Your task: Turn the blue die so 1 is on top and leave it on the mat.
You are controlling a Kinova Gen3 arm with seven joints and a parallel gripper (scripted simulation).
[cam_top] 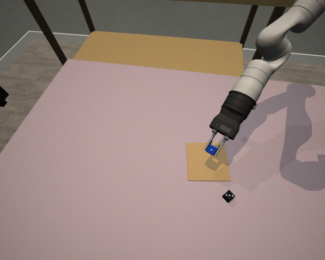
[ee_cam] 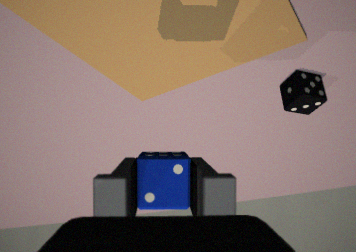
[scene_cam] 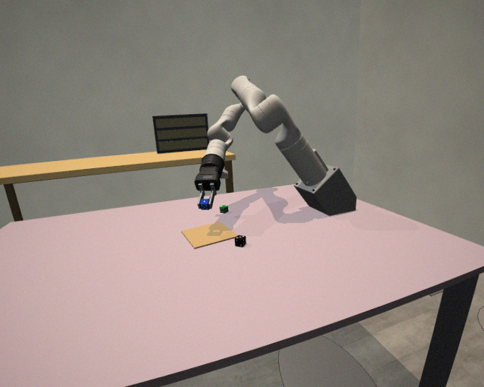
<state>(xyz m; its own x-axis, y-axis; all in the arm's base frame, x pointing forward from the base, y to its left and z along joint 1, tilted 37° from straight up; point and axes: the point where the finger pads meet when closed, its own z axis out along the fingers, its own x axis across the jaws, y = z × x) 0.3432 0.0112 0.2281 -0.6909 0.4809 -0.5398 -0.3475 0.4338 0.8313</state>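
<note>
Now: hand 110 mm above the tan mat. Also, from my hand: blue die (right at my hand); black die (110 mm to the left, 100 mm below, 60 mm behind); green die (170 mm to the right, 110 mm behind, 100 mm below).
</note>
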